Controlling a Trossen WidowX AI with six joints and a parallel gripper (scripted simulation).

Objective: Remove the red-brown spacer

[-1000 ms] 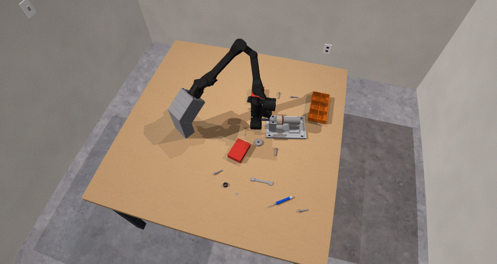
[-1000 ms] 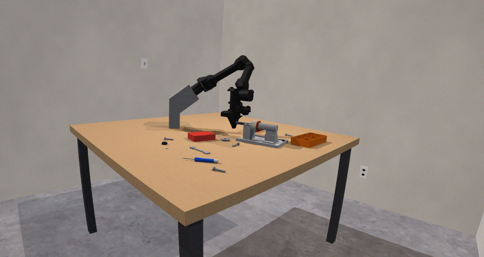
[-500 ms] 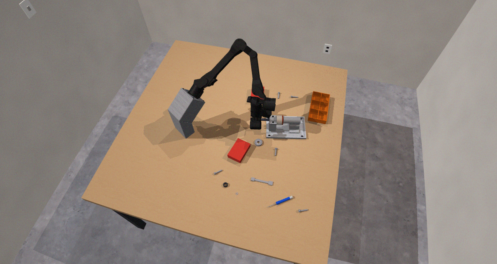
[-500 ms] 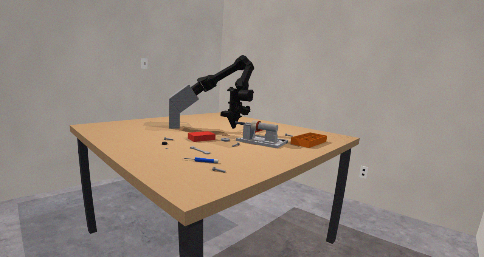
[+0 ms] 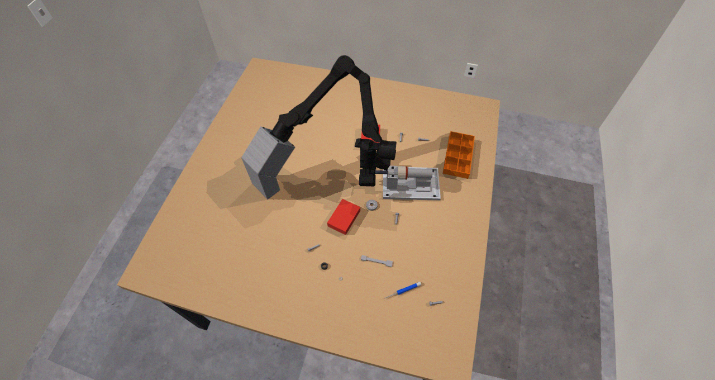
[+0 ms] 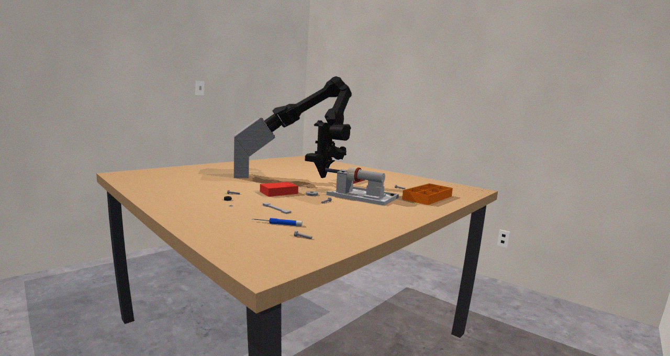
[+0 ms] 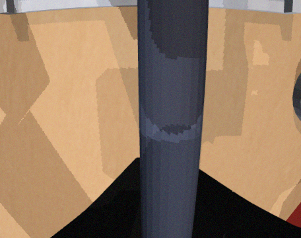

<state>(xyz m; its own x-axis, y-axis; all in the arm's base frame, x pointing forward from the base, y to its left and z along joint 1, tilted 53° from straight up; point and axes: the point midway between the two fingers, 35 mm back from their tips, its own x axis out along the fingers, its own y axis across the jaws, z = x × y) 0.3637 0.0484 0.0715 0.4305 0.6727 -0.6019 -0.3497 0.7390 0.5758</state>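
My gripper is now 70 mm short of the shaft and 30 mm to the right of it. Round my hand: grey fixture (160 mm ahead, 70 mm to the left, 30 mm below); then red-brown spacer (140 mm ahead, 60 mm to the left); then wrench (300 mm to the right, 170 mm ahead, 80 mm below).
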